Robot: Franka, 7 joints.
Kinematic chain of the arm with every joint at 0, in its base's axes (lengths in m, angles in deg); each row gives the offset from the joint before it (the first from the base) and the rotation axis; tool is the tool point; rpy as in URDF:
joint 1: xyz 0 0 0.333 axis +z
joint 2: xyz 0 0 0 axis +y
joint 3: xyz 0 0 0.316 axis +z
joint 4: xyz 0.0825 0 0 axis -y
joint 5: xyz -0.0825 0 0.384 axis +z
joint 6: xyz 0 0 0 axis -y
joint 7: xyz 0.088 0 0 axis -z
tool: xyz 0 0 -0.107 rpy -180 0 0
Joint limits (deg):
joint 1: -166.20..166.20
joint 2: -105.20..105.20
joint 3: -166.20..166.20
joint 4: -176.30..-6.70
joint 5: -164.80..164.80
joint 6: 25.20..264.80
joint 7: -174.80..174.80
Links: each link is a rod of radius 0.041 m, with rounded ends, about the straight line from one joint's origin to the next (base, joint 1, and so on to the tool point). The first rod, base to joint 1, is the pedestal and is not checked.
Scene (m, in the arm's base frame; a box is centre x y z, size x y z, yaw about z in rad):
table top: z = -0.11
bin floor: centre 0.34 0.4 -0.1 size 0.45 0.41 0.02 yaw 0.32
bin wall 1: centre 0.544 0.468 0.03 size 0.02 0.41 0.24 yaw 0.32
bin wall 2: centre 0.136 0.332 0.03 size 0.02 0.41 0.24 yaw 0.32
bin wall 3: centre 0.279 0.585 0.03 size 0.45 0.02 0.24 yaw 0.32
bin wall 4: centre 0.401 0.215 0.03 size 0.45 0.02 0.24 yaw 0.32
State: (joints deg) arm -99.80 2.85 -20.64 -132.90 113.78 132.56 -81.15
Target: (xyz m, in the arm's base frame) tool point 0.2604 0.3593 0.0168
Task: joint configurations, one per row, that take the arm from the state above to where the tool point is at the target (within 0.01 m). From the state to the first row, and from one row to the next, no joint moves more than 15 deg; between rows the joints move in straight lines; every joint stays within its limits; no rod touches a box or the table.
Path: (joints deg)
1: -107.44 2.05 -35.28 -133.96 113.82 137.01 -81.15
2: -115.08 1.24 -49.91 -135.02 113.86 141.46 -81.15
3: -122.72 0.44 -64.55 -136.08 113.90 145.91 -81.15
4: -130.36 -0.36 -79.19 -137.14 113.94 150.36 -81.15
5: -138.00 -1.17 -93.82 -138.20 113.98 154.81 -81.15
6: -145.64 -1.97 -108.46 -139.26 114.02 159.26 -81.15
7: -153.28 -2.78 -123.09 -140.32 114.06 163.71 -81.15
8: -160.92 -3.58 -137.73 -141.39 114.10 168.16 -81.15
9: -162.16 -15.36 -139.50 -137.72 113.02 164.86 -81.15
10: -163.41 -27.14 -141.26 -134.05 111.95 161.56 -81.15
11: -164.65 -38.92 -143.03 -130.38 110.87 158.25 -81.15
12: -165.89 -50.71 -144.80 -126.71 109.80 154.95 -81.15

